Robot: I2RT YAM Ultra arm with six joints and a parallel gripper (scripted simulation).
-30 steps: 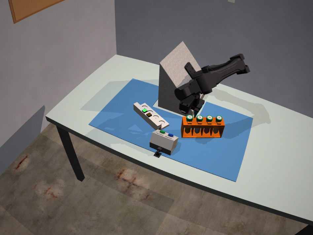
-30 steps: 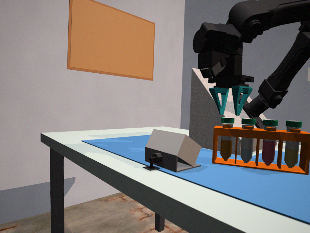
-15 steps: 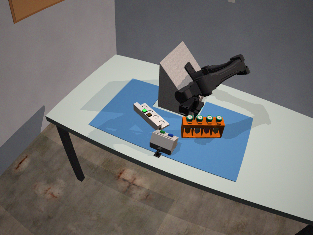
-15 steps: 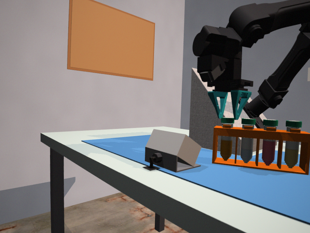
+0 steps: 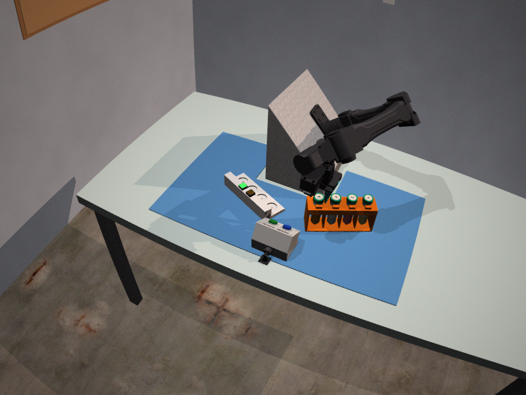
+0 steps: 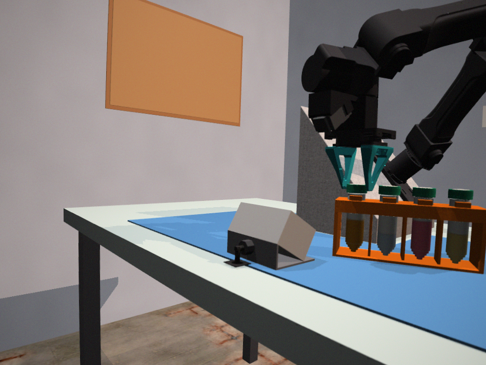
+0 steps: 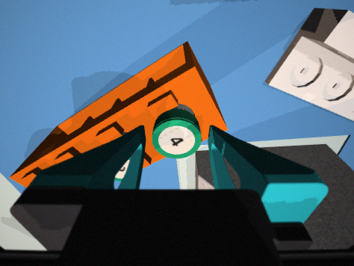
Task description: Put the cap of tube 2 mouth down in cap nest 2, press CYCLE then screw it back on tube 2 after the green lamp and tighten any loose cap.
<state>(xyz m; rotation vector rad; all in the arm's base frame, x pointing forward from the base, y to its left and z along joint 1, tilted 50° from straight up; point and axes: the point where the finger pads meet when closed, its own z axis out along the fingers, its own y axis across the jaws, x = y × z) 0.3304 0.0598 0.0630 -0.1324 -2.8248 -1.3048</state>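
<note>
Now: the cap 4 10 mm below my hand. The rest, counted from my hand: cap 3: 50 mm to the left, 20 mm behind, 10 mm below; cap 2: 90 mm to the left, 50 mm behind, 10 mm below; cap 1: 140 mm to the left, 70 mm behind, 10 mm below.
</note>
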